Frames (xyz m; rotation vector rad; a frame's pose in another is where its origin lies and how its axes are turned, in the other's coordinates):
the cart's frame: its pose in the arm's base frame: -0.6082 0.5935 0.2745 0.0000 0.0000 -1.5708
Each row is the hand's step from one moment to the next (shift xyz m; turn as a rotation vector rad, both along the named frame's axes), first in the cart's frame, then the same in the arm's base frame.
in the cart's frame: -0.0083 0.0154 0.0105 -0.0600 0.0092 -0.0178
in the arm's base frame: 0.0154 0.0083 0.0105 0.0092 0.0600 -0.0178
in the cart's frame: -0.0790 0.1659 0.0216 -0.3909 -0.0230 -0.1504
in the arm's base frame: 0.1659 0.0790 0.0216 -0.0230 0.3909 -0.1504
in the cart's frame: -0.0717 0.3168 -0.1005 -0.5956 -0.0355 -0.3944
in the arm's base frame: 0.3168 0.0717 -0.1005 -0.0355 0.5956 -0.3944
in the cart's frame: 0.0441 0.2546 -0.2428 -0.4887 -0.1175 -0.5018
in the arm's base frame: 0.2546 -0.0441 -0.2428 -0.1175 0.4887 -0.5018
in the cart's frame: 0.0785 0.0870 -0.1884 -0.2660 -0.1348 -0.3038
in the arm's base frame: 0.0870 -0.0785 -0.1884 -0.1348 0.2660 -0.3038
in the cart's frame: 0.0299 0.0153 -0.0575 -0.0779 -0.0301 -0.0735
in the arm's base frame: 0.0153 -0.0299 -0.0575 -0.0301 0.0779 -0.0735
